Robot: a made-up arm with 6 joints.
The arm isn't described. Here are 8 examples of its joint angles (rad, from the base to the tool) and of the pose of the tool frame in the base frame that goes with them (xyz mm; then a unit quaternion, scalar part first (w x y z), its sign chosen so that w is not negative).
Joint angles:
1: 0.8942 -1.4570 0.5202 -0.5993 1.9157 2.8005
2: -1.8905 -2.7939 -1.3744 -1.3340 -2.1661 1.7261
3: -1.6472 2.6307 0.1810 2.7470 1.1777 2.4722
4: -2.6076 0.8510 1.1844 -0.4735 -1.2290 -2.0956
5: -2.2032 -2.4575 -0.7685 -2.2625 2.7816 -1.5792
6: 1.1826 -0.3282 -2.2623 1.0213 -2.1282 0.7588
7: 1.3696 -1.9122 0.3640 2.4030 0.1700 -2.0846
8: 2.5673 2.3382 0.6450 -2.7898 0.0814 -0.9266
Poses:
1: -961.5 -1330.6 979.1 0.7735 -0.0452 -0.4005 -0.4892
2: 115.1 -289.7 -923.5 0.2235 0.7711 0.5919 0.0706
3: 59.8 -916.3 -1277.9 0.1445 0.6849 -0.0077 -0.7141
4: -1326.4 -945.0 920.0 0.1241 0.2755 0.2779 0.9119
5: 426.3 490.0 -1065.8 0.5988 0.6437 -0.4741 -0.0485
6: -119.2 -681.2 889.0 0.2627 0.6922 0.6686 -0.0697
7: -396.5 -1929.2 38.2 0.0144 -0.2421 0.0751 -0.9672
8: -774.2 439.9 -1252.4 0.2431 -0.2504 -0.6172 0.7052
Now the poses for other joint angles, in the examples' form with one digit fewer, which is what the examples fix.
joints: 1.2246 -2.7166 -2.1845 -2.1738 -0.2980 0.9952
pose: 49 362 -452 0.847 0.153 0.506 0.057
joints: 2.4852 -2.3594 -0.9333 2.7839 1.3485 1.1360
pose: 435 -475 -1135 0.715 -0.048 0.117 0.688
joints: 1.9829 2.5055 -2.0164 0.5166 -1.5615 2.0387
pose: -250 823 228 0.571 0.505 -0.067 -0.644
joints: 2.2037 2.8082 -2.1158 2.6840 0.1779 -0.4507
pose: -545 697 7 0.616 0.487 -0.617 -0.051
